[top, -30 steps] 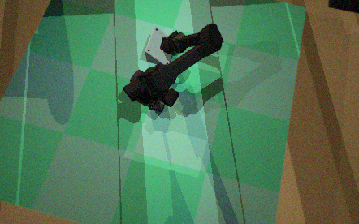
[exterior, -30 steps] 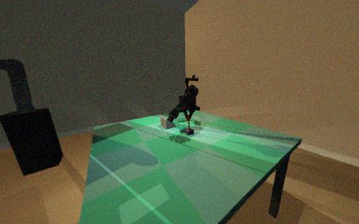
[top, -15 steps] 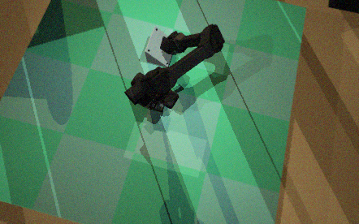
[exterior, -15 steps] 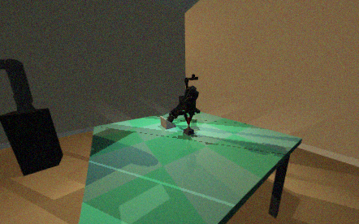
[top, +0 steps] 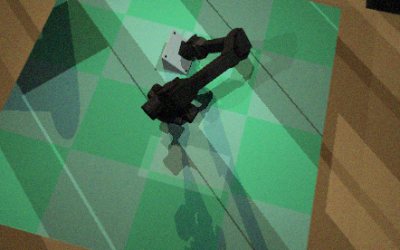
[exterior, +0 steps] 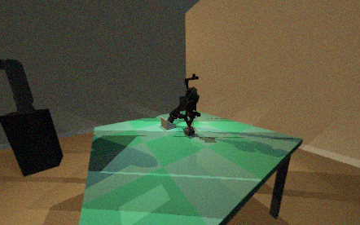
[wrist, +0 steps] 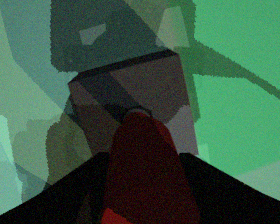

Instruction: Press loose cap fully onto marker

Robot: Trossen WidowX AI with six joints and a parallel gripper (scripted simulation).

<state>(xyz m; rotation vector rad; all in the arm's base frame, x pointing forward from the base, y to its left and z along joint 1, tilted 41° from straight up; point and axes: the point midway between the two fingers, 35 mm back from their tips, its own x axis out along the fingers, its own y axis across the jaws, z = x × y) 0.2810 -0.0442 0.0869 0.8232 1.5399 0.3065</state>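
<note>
My gripper tip is 60 mm above the holder block. The rest, counted from my gripper tip: red cap (10 mm above).
</note>
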